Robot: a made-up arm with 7 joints.
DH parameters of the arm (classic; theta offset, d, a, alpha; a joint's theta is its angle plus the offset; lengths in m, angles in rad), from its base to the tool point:
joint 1: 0 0.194 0 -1.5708
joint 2: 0 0 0 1.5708
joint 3: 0 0.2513 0.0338 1.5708
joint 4: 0 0 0.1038 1.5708
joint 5: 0 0.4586 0 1.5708
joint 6: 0 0 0.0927 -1.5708
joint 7: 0 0.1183 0 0
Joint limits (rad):
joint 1: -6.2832..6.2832
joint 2: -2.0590..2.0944
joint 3: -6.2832..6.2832
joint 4: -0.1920..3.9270
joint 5: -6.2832..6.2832
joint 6: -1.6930..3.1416
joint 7: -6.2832..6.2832
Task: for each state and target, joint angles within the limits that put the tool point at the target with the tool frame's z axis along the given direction. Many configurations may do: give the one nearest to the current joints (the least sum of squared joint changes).
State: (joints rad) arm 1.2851 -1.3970 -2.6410 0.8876 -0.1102 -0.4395 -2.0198
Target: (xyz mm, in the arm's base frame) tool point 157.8 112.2 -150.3 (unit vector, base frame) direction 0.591 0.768 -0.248
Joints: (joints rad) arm 0.8451 -0.9659 -2.8820 -0.0030 0.0670 0.3569 -2.0198
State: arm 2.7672 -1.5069 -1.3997 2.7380 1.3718 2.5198 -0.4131
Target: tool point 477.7 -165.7 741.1 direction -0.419 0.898 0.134
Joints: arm 2.6459 -0.8868 -1.8237 3.0539 1.0068 2.0866 -0.4131
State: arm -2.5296 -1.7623 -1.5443 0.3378 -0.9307 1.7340 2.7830
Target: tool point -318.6 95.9 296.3 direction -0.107 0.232 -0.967
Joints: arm -2.4914 -1.7295 -0.8227 0.3354 -1.1689 1.9257 2.7830
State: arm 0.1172 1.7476 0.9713 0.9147 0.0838 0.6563 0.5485
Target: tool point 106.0 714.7 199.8 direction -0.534 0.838 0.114
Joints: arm 0.3393 1.6926 1.6543 1.3940 0.0777 0.0625 0.5485
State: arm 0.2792 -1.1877 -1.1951 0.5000 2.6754 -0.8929 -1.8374
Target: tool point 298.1 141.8 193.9 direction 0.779 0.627 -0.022
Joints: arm 0.6949 -1.5564 -1.1406 0.0560 2.8297 -0.0458 -1.8374
